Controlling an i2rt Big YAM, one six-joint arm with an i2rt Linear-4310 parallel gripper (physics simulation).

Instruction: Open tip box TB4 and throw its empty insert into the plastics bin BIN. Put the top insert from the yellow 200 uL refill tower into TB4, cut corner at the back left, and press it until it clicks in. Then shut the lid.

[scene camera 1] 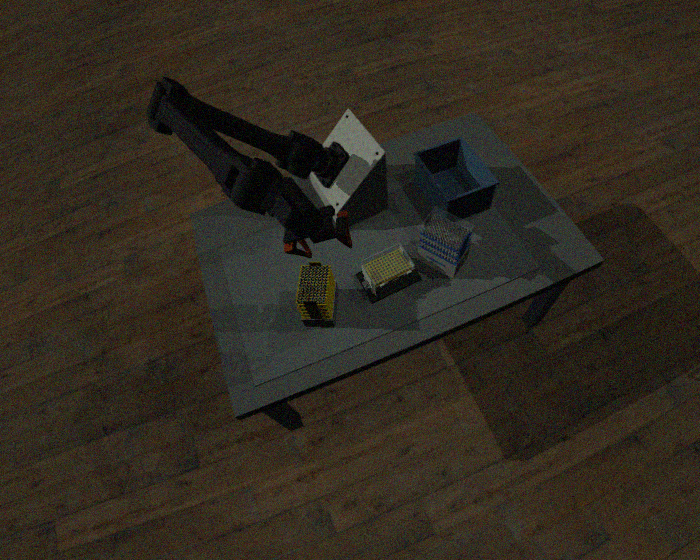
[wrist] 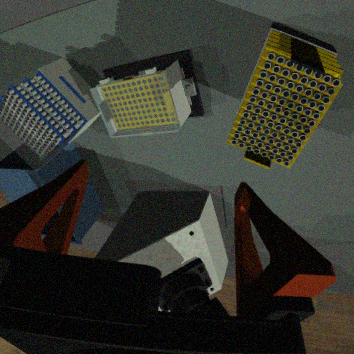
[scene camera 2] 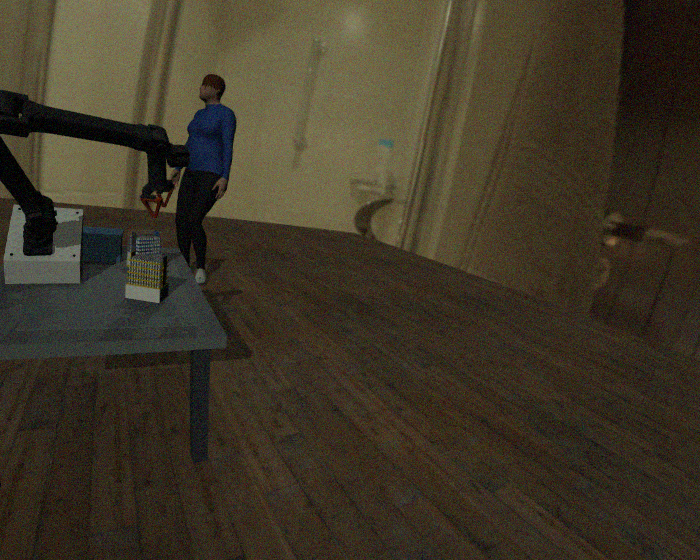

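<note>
Tip box TB4 (scene camera 1: pixel 388 268) (wrist: pixel 140 102) stands mid-table on a dark base. Its clear lid appears shut over a yellow insert with holes. The yellow refill tower (scene camera 1: pixel 315 289) (scene camera 2: pixel 144 274) (wrist: pixel 287 105) stands upright beside it, with rows of round openings on top. The blue plastics bin BIN (scene camera 1: pixel 475 166) (scene camera 2: pixel 102 244) (wrist: pixel 15 182) stands at the table's far side; its inside shows partly in scene camera 1. My gripper (scene camera 1: pixel 331 251) (scene camera 2: pixel 158 211) (wrist: pixel 163 177) is open and empty, high above the table. TB4 cannot be made out in scene camera 2.
A blue-and-white tip tower (scene camera 1: pixel 444 242) (scene camera 2: pixel 147 244) (wrist: pixel 45 115) stands on the other side of TB4, near the bin. The arm's white base block (scene camera 1: pixel 356 143) (scene camera 2: pixel 67 233) (wrist: pixel 215 240) stands on the grey table (scene camera 1: pixel 326 362) (scene camera 2: pixel 105 309). A person (scene camera 2: pixel 210 140) stands beyond the table.
</note>
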